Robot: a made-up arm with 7 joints.
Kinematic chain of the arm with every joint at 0, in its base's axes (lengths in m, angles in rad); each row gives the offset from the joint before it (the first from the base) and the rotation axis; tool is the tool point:
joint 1: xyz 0 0 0.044 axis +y
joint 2: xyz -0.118 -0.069 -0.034 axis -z
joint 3: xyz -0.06 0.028 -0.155 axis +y
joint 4: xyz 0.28 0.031 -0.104 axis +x
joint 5: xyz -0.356 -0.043 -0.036 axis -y
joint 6: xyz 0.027 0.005 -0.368 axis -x
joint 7: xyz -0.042 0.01 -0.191 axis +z
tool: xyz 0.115 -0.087 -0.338
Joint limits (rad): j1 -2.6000..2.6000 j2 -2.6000..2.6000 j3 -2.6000..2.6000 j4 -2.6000..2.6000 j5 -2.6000..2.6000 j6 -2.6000..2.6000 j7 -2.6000..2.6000
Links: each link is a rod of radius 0.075 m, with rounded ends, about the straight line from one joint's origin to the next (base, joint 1, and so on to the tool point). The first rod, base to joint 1, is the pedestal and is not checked.
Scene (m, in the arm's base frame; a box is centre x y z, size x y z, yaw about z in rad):
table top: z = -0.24
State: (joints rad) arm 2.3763 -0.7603 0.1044 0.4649 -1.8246 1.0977 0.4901
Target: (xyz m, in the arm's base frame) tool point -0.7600 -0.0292 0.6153
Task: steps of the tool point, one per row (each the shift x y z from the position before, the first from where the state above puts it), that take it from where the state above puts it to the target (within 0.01 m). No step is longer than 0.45 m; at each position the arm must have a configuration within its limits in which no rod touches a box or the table.
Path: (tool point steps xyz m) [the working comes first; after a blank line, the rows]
Joints at the target: 2.2802 -0.9742 -0.7685 0.8986 -1.4060 1.5790 0.3959
Straight joint move there: clear.

1: -0.3701 0.1894 0.1193
2: -0.2713 0.3165 -0.0287
3: -0.0957 0.3581 -0.1331

